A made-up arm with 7 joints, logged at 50 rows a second.
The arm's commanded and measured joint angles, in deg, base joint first. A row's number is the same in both.
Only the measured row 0 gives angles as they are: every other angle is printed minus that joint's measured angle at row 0.
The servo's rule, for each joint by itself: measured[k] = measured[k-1] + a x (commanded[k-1-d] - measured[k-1]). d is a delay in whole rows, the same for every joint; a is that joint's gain. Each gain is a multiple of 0.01, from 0.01 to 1. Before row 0 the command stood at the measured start. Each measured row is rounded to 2 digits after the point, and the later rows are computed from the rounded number. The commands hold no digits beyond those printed.
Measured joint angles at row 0: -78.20, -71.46, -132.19, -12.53, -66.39, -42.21, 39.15
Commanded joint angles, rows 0 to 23: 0.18, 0.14, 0.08, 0.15, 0.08, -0.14, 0.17; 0.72, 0.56, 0.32, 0.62, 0.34, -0.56, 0.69; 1.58, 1.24, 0.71, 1.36, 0.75, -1.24, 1.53; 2.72, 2.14, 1.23, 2.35, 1.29, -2.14, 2.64; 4.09, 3.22, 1.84, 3.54, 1.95, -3.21, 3.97; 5.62, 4.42, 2.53, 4.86, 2.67, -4.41, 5.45; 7.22, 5.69, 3.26, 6.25, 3.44, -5.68, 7.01; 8.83, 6.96, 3.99, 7.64, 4.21, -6.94, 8.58; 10.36, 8.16, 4.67, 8.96, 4.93, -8.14, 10.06; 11.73, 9.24, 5.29, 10.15, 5.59, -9.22, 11.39; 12.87, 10.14, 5.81, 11.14, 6.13, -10.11, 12.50; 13.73, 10.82, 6.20, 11.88, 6.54, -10.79, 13.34; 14.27, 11.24, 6.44, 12.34, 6.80, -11.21, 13.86; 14.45, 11.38, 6.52, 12.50, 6.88, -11.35, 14.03; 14.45, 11.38, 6.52, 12.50, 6.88, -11.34, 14.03; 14.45, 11.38, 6.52, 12.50, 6.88, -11.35, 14.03; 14.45, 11.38, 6.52, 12.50, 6.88, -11.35, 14.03; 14.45, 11.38, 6.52, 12.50, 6.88, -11.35, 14.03; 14.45, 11.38, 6.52, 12.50, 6.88, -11.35, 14.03; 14.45, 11.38, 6.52, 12.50, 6.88, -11.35, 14.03; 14.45, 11.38, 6.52, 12.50, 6.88, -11.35, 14.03; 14.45, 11.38, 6.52, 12.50, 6.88, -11.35, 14.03; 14.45, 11.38, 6.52, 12.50, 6.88, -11.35, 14.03; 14.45, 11.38, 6.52, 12.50, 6.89, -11.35, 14.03
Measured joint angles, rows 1 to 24: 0.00, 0.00, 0.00, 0.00, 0.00, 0.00, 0.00; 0.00, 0.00, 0.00, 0.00, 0.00, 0.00, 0.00; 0.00, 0.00, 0.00, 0.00, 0.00, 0.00, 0.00; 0.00, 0.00, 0.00, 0.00, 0.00, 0.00, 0.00; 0.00, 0.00, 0.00, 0.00, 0.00, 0.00, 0.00; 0.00, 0.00, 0.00, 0.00, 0.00, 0.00, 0.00; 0.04, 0.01, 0.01, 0.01, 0.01, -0.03, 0.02; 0.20, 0.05, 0.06, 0.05, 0.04, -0.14, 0.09; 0.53, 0.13, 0.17, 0.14, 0.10, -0.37, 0.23; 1.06, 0.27, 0.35, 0.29, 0.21, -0.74, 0.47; 1.79, 0.48, 0.60, 0.52, 0.37, -1.26, 0.82; 2.71, 0.76, 0.93, 0.82, 0.58, -1.92, 1.28; 3.79, 1.11, 1.33, 1.20, 0.84, -2.71, 1.85; 5.00, 1.52, 1.78, 1.65, 1.14, -3.60, 2.52; 6.29, 1.98, 2.27, 2.16, 1.48, -4.55, 3.27; 7.60, 2.49, 2.78, 2.72, 1.85, -5.53, 4.08; 8.86, 3.03, 3.30, 3.31, 2.24, -6.49, 4.92; 10.03, 3.58, 3.79, 3.91, 2.63, -7.39, 5.76; 11.05, 4.12, 4.24, 4.50, 3.01, -8.19, 6.57; 11.87, 4.63, 4.63, 5.06, 3.36, -8.85, 7.32; 12.49, 5.10, 4.95, 5.58, 3.68, -9.37, 7.99; 12.96, 5.54, 5.22, 6.06, 3.97, -9.79, 8.59; 13.32, 5.95, 5.44, 6.51, 4.23, -10.12, 9.13; 13.59, 6.33, 5.62, 6.93, 4.47, -10.38, 9.62
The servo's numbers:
d 6
a 0.24 0.07 0.17 0.07 0.09 0.21 0.10

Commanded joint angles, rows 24 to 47: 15.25, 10.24, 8.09, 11.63, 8.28, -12.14, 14.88; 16.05, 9.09, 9.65, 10.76, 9.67, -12.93, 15.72; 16.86, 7.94, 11.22, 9.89, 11.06, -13.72, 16.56; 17.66, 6.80, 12.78, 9.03, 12.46, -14.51, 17.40; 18.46, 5.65, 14.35, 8.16, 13.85, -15.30, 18.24; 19.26, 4.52, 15.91, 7.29, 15.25, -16.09, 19.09; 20.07, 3.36, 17.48, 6.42, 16.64, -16.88, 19.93; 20.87, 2.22, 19.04, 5.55, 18.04, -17.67, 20.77; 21.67, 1.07, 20.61, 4.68, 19.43, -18.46, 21.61; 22.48, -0.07, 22.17, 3.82, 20.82, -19.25, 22.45; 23.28, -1.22, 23.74, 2.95, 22.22, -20.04, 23.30; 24.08, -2.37, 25.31, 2.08, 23.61, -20.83, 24.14; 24.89, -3.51, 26.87, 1.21, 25.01, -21.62, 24.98; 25.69, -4.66, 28.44, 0.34, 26.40, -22.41, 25.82; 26.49, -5.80, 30.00, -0.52, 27.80, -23.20, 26.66; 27.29, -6.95, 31.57, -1.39, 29.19, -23.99, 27.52; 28.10, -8.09, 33.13, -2.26, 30.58, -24.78, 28.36; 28.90, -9.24, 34.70, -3.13, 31.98, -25.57, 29.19; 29.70, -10.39, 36.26, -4.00, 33.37, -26.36, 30.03; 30.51, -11.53, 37.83, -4.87, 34.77, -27.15, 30.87; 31.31, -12.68, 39.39, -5.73, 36.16, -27.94, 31.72; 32.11, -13.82, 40.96, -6.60, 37.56, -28.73, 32.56; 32.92, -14.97, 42.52, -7.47, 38.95, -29.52, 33.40; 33.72, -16.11, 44.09, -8.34, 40.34, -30.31, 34.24
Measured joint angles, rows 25 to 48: 13.80, 6.68, 5.77, 7.32, 4.69, -10.58, 10.06; 13.96, 7.01, 5.90, 7.68, 4.89, -10.74, 10.46; 14.08, 7.32, 6.01, 8.02, 5.07, -10.87, 10.82; 14.17, 7.60, 6.10, 8.33, 5.23, -10.97, 11.14; 14.24, 7.86, 6.17, 8.62, 5.38, -11.05, 11.43; 14.29, 8.11, 6.23, 8.89, 5.52, -11.11, 11.69; 14.52, 8.26, 6.55, 9.08, 5.77, -11.33, 12.01; 14.89, 8.32, 7.08, 9.20, 6.12, -11.67, 12.38; 15.36, 8.29, 7.78, 9.25, 6.56, -12.10, 12.80; 15.91, 8.19, 8.63, 9.23, 7.09, -12.61, 13.26; 16.52, 8.01, 9.60, 9.16, 7.70, -13.17, 13.76; 17.18, 7.77, 10.67, 9.03, 8.38, -13.78, 14.29; 17.87, 7.46, 11.83, 8.85, 9.12, -14.43, 14.85; 18.59, 7.09, 13.06, 8.62, 9.92, -15.11, 15.44; 19.33, 6.67, 14.34, 8.34, 10.78, -15.81, 16.06; 20.09, 6.20, 15.67, 8.02, 11.68, -16.53, 16.70; 20.86, 5.68, 17.04, 7.67, 12.63, -17.27, 17.36; 21.63, 5.12, 18.45, 7.28, 13.62, -18.02, 18.04; 22.41, 4.52, 19.88, 6.86, 14.65, -18.78, 18.73; 23.20, 3.88, 21.34, 6.40, 15.71, -19.54, 19.44; 23.99, 3.20, 22.81, 5.92, 16.80, -20.31, 20.16; 24.78, 2.49, 24.30, 5.41, 17.92, -21.08, 20.90; 25.58, 1.75, 25.80, 4.87, 19.06, -21.86, 21.65; 26.38, 0.98, 27.31, 4.31, 20.22, -22.64, 22.40
